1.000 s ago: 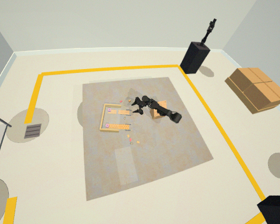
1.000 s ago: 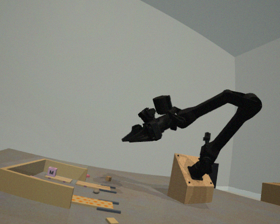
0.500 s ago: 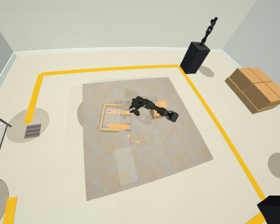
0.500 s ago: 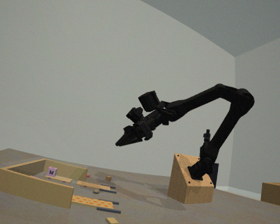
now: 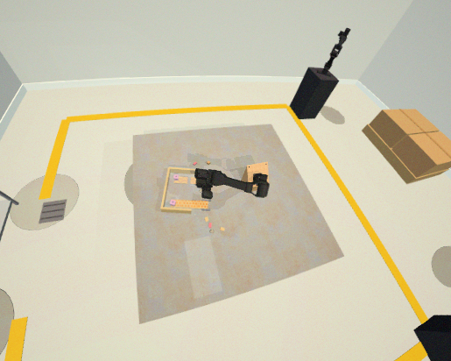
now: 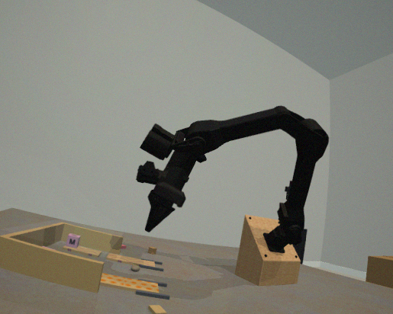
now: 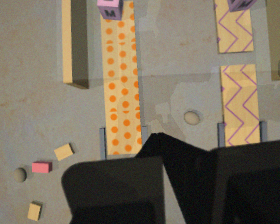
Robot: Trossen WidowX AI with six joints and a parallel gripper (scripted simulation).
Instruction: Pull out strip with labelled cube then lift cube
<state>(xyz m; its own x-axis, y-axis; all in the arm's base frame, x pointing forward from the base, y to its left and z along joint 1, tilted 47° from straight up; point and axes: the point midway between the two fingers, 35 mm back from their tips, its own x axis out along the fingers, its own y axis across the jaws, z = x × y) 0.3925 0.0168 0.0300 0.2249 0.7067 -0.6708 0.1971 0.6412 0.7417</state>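
My gripper tip is now 9 cm short of the orange dotted strip, 2 cm to the right of it and 11 cm above it.
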